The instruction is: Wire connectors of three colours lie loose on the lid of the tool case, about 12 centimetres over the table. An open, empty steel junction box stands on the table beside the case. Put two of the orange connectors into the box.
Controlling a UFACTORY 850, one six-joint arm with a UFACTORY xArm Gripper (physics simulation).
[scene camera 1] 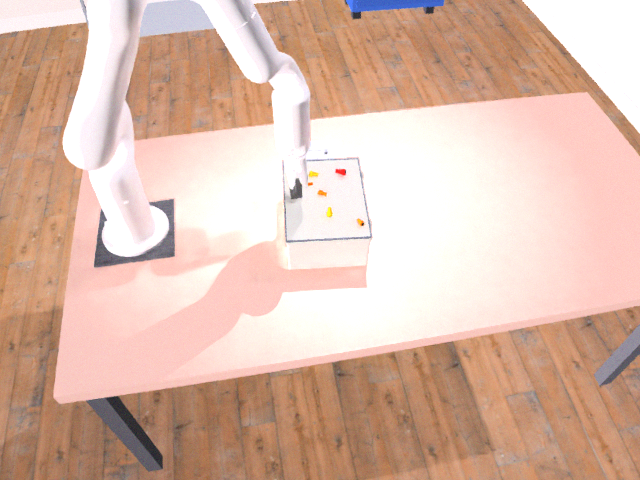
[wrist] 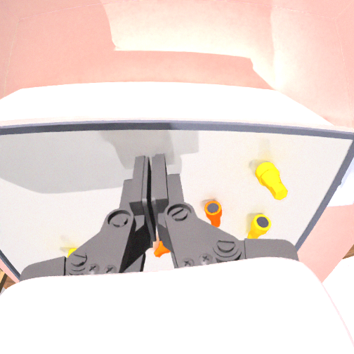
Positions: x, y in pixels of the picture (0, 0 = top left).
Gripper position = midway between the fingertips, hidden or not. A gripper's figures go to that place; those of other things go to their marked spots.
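Gripper point(scene camera 1: 296, 196), 145 cm from the lens. Tool case point(scene camera 1: 314, 240), 135 cm from the lens.
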